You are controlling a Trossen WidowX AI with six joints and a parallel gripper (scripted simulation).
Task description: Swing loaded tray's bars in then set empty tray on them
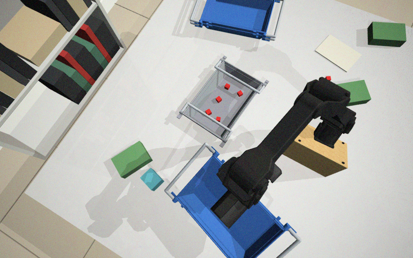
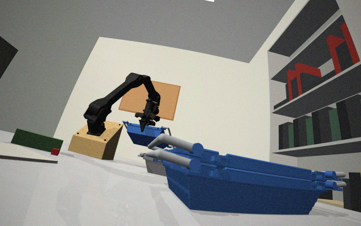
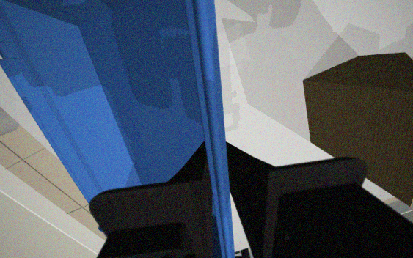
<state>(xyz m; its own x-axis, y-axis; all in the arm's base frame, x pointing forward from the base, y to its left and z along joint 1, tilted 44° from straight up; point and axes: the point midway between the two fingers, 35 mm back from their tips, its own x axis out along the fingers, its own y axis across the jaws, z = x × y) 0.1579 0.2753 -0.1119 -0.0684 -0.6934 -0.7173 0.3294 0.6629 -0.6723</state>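
Right now the blue tray is 8 cm to the left of my gripper tip, 3 cm ahead of it and 1 cm below it. Round my gripper tip: cream sheet 69 cm to the right, 19 cm below, 10 cm behind; red block 56 cm to the right, 19 cm below, 10 cm behind; cyan block 31 cm ahead, 17 cm below, 9 cm to the left.
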